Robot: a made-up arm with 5 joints.
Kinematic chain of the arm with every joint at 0, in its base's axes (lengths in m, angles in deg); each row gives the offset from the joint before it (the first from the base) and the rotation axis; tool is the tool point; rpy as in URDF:
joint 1: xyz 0 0 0.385 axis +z
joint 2: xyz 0 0 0 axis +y
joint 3: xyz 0.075 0 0.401 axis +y
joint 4: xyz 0.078 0 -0.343 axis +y
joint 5: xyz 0.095 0 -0.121 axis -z
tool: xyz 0 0 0 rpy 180 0 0
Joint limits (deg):
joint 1: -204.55..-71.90
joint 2: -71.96..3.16
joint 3: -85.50..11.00
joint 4: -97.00..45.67
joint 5: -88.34..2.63
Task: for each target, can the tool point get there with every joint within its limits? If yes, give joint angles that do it. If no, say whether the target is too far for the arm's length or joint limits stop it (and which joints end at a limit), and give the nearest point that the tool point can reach.
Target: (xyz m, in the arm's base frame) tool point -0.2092 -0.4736 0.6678
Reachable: yes | joints -113.83 -6.54 -58.94 33.67 -52.53
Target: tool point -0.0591 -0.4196 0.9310
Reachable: yes | joints -98.01 -18.93 -71.20 13.86 -49.02
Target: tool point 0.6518 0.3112 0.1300
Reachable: no: joint limits stop it (at a limit: joint 1, joint 2, joint 3, joint 4) | nearest point 0.0099 -0.0303 0.2867 | short by 0.744 m
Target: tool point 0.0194 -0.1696 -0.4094
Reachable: no: joint limits stop it (at a limit: joint 2) | nearest point 0.0146 -0.1274 0.2766 | short by 0.687 m
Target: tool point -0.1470 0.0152 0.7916
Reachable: yes | joints -185.91 -46.12 -18.97 -61.37 -35.92
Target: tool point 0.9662 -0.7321 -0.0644
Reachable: no: too far | nearest point 0.1445 -0.4422 0.4349 | short by 1.004 m
